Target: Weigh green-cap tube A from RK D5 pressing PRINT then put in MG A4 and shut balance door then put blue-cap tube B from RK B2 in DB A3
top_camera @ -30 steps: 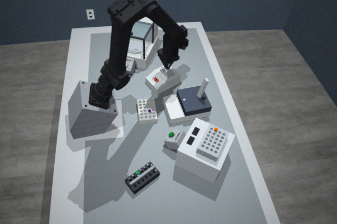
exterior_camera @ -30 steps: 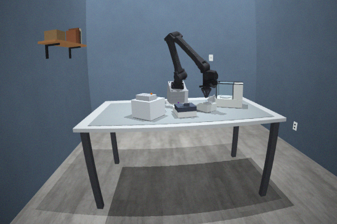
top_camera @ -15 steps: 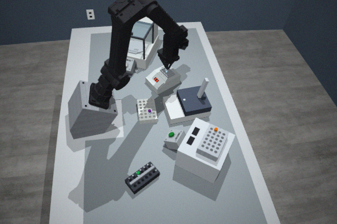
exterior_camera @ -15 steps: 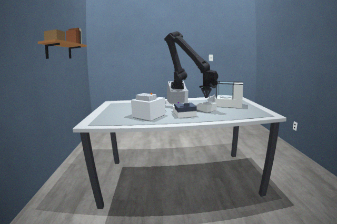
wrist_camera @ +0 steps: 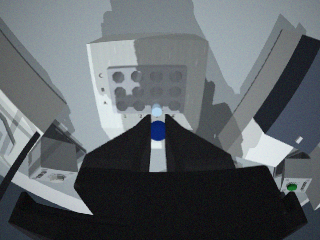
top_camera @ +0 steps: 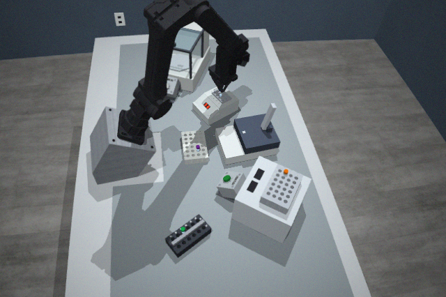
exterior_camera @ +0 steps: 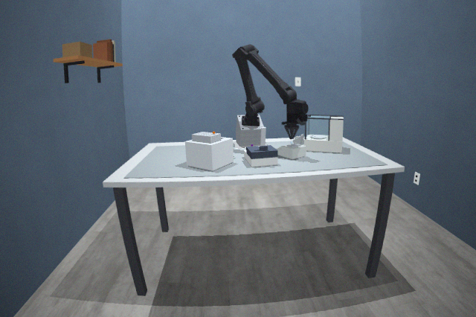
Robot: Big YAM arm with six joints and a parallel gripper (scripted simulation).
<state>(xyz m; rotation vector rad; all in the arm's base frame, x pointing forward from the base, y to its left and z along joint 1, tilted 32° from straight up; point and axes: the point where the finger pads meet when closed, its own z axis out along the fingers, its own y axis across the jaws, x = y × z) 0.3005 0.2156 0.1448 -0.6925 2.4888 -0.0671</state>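
My gripper is now 2 cm above the tube B. Round my hand: white tube rack (11 cm behind, 20 cm to the right, 9 cm below); then balance door (18 cm behind, 18 cm to the left, 10 cm above); then dry block DB (2 cm behind, 8 cm below).
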